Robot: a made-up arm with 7 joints.
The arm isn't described. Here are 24 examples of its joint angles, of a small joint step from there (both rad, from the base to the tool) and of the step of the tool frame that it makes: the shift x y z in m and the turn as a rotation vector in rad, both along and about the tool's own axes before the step.
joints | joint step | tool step
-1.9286 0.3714 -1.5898 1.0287 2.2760 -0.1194 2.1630 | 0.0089 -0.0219 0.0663 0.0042 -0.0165 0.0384 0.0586 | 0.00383 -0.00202 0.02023 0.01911 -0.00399 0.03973
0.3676 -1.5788 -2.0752 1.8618 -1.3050 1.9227 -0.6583 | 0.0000 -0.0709 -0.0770 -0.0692 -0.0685 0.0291 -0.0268 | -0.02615 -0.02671 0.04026 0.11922 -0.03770 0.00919
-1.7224 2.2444 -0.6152 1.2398 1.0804 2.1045 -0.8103 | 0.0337 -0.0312 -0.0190 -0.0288 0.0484 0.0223 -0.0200 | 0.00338 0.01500 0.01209 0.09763 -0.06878 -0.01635
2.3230 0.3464 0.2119 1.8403 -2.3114 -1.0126 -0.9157 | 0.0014 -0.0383 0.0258 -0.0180 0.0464 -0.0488 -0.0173 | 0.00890 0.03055 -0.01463 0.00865 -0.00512 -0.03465
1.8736 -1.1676 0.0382 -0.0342 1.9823 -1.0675 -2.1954 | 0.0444 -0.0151 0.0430 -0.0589 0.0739 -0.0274 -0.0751 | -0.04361 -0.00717 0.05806 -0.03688 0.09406 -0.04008
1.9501 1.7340 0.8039 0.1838 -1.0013 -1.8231 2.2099 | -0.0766 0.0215 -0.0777 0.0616 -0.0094 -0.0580 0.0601 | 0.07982 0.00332 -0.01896 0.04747 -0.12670 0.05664
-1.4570 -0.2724 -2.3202 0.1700 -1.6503 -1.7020 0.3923 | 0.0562 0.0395 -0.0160 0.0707 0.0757 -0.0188 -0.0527 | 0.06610 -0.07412 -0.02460 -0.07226 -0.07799 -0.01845
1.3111 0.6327 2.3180 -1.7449 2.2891 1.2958 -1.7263 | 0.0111 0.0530 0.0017 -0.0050 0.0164 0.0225 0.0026 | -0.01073 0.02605 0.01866 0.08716 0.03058 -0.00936
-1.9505 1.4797 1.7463 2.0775 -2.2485 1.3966 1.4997 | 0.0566 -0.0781 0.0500 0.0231 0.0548 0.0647 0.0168 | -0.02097 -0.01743 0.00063 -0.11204 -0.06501 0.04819
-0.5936 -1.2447 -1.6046 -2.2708 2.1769 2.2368 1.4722 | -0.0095 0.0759 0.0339 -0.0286 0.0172 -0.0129 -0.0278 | 0.00157 0.03212 -0.00879 -0.09313 -0.00530 -0.09752
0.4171 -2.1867 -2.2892 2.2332 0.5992 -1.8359 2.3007 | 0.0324 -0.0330 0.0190 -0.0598 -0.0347 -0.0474 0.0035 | 0.00923 0.03455 -0.02830 0.07125 -0.03314 0.02528
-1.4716 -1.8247 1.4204 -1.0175 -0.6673 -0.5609 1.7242 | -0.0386 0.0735 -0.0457 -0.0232 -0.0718 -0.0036 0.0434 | -0.00141 -0.01982 0.00627 0.03493 0.00701 0.03044
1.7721 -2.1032 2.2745 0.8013 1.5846 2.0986 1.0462 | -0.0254 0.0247 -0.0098 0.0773 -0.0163 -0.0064 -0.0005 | -0.01336 -0.00293 0.01203 0.02089 -0.00196 0.07673
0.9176 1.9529 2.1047 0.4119 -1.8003 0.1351 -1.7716 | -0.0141 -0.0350 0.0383 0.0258 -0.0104 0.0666 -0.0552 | -0.00776 0.01908 0.03413 0.03744 0.04665 -0.05326
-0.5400 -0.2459 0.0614 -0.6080 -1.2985 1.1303 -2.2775 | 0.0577 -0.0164 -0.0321 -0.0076 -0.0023 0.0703 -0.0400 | -0.00810 0.00667 0.00766 0.00199 -0.01137 -0.02160
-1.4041 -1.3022 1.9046 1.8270 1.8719 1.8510 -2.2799 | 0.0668 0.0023 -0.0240 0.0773 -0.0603 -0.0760 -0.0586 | 0.04289 -0.02865 0.00966 -0.13866 0.00495 0.01833
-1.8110 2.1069 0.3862 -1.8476 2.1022 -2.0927 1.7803 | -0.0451 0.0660 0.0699 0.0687 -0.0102 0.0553 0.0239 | -0.03377 -0.09742 0.04813 -0.18208 0.03832 -0.02013
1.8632 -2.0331 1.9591 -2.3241 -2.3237 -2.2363 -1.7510 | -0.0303 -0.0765 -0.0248 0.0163 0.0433 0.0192 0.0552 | 0.03916 -0.00321 -0.05006 -0.02769 -0.03280 0.01307
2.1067 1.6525 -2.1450 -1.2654 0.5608 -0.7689 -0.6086 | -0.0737 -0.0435 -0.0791 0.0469 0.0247 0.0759 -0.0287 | 0.05601 0.05077 -0.04672 -0.06569 -0.05299 -0.12874
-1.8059 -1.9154 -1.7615 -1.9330 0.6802 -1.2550 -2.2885 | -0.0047 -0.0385 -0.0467 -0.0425 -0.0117 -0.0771 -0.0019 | 0.06083 -0.07736 -0.02882 -0.12703 -0.10740 0.05546
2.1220 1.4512 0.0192 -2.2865 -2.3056 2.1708 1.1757 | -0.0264 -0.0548 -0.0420 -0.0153 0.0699 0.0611 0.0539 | 0.01099 -0.02392 -0.01484 -0.03115 -0.07432 0.09941
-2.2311 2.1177 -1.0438 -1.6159 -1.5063 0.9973 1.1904 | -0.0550 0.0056 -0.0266 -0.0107 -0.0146 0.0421 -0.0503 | 0.00442 0.00540 -0.00137 -0.02467 0.04434 -0.01076
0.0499 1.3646 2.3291 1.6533 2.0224 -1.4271 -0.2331 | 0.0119 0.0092 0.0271 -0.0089 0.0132 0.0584 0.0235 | -0.00213 -0.00051 -0.01170 0.02206 -0.03053 0.03165
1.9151 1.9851 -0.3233 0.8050 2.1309 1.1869 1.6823 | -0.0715 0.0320 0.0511 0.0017 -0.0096 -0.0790 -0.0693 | 0.01693 0.05034 0.02148 0.15921 0.04736 -0.13112
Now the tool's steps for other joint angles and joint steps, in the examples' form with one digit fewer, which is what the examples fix.
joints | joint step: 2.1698 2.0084 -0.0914 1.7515 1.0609 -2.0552 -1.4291 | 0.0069 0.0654 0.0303 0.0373 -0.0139 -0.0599 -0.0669
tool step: -0.0119 -0.0456 -0.0124 -0.1641 0.0471 -0.1032
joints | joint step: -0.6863 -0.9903 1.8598 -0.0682 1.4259 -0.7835 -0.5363 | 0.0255 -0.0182 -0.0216 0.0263 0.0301 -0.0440 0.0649
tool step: 0.0077 -0.0403 -0.0151 -0.0669 0.0007 0.0513
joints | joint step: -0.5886 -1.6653 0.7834 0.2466 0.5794 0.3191 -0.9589 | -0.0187 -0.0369 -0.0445 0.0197 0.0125 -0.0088 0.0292
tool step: 0.0218 -0.0367 -0.0588 -0.0150 -0.0808 0.0671
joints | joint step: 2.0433 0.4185 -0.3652 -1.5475 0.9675 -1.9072 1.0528 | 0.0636 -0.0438 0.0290 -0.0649 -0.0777 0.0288 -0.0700
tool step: -0.0306 0.0792 -0.0027 0.0460 0.0455 0.0177
